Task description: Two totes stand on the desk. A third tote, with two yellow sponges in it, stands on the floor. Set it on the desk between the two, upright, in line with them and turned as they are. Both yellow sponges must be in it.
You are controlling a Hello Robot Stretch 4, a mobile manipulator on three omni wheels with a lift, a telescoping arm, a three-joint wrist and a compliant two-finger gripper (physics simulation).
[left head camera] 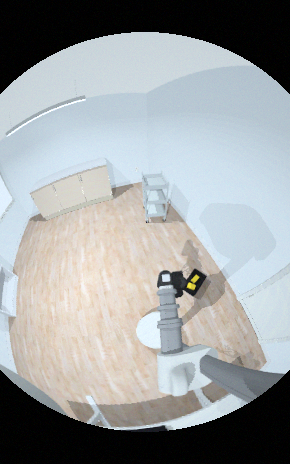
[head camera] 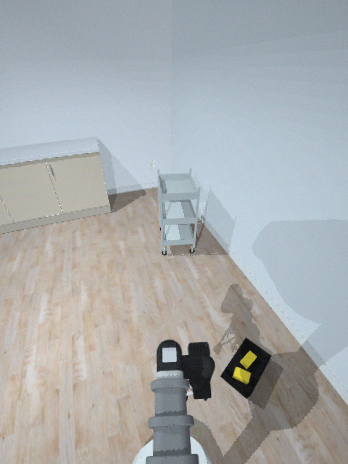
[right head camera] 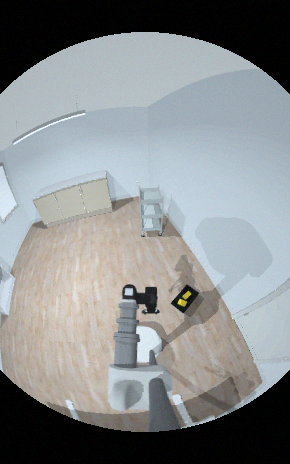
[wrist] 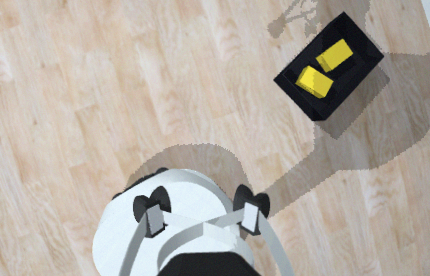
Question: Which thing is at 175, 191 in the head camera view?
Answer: A wheeled shelf cart.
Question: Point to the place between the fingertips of the gripper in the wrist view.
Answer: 201, 201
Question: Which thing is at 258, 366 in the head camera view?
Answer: A black tote.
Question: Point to a wheeled shelf cart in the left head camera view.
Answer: At 153, 197
